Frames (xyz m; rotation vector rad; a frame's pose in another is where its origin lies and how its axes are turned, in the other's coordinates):
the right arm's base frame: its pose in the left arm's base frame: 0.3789 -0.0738 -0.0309 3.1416 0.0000 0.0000
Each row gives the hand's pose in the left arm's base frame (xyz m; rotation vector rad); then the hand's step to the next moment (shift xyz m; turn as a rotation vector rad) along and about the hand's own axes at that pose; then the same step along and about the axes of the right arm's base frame.
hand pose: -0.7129 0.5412 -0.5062 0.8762 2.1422 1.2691
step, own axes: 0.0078 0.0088 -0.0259 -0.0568 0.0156 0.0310
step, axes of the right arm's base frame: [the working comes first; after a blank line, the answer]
step, axes of the left arm's base frame: -0.0207 -0.0059 0.0186 0.0637 -0.0185 0.0054

-0.0207 0.0059 -0.0186 0.0637 0.0185 -0.0054
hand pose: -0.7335 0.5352 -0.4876 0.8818 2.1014 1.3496
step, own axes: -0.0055 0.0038 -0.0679 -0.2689 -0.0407 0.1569
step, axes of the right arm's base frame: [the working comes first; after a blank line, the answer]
step, axes of the left arm's base frame: -0.0425 -0.0438 0.0305 0.2794 -0.1162 -0.0838

-0.0425 0.0438 -0.0305 0.2794 0.1162 0.0838
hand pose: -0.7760 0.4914 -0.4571 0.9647 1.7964 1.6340
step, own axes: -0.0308 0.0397 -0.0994 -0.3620 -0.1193 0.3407
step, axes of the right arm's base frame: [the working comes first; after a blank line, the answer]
step, axes of the left arm's base frame: -0.0522 -0.0847 0.0500 0.4665 -0.0779 -0.1939

-0.0522 0.0847 -0.0500 0.4665 0.0779 0.1939
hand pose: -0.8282 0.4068 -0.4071 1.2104 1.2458 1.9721
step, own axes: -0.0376 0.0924 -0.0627 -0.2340 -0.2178 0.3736
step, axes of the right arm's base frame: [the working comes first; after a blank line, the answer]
step, axes of the left arm's base frame: -0.0336 -0.0984 0.0554 0.4309 0.0804 -0.2228

-0.0336 0.0984 -0.0554 0.4309 -0.0804 0.2228
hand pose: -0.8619 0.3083 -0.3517 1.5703 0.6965 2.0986
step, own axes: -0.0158 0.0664 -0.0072 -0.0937 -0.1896 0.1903
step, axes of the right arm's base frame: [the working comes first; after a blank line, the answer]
step, axes of the left arm's base frame: -0.0052 -0.0626 0.0277 0.2156 0.1180 -0.1432

-0.0052 0.0626 -0.0277 0.2156 -0.1180 0.1433
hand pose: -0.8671 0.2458 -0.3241 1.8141 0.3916 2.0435
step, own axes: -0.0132 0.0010 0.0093 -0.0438 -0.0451 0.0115
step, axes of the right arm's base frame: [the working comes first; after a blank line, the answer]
step, axes of the left arm's base frame: 0.0104 -0.0073 -0.0100 0.0199 0.0197 -0.0575

0.0104 0.0073 0.0100 0.0199 -0.0197 0.0575
